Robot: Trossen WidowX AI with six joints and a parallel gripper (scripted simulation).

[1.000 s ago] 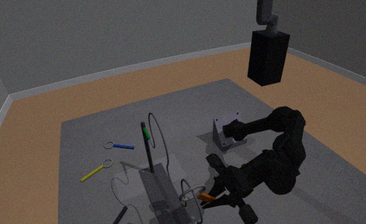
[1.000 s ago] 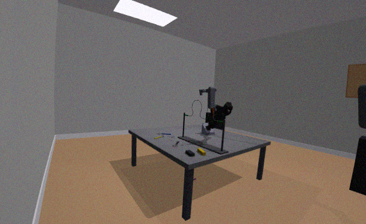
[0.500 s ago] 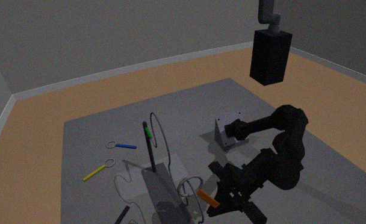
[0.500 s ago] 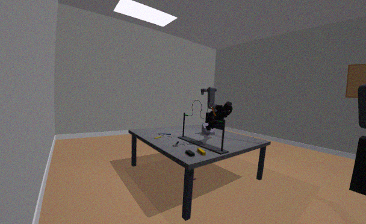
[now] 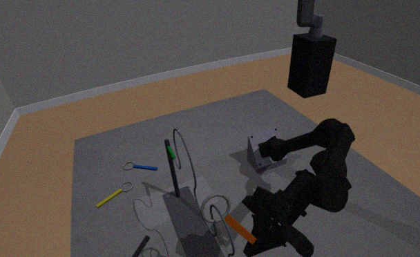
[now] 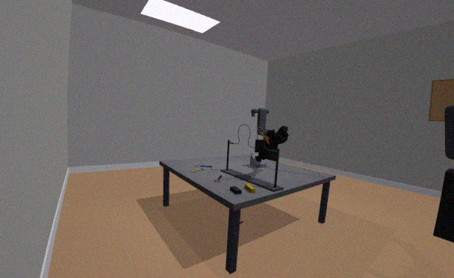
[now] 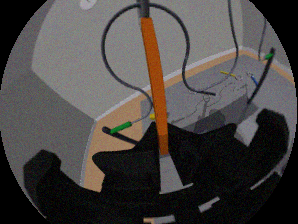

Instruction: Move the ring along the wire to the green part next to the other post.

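The orange-handled ring lies 20 mm ahead of my gripper tip, 30 mm to the right of it and 80 mm above it. From my gripper tip the other things lie so: yellow-handled ring: 300 mm ahead, 560 mm to the right, 290 mm below; black block: 320 mm ahead, 60 mm to the left, 280 mm below; yellow block: 210 mm ahead, 80 mm to the left, 280 mm below.
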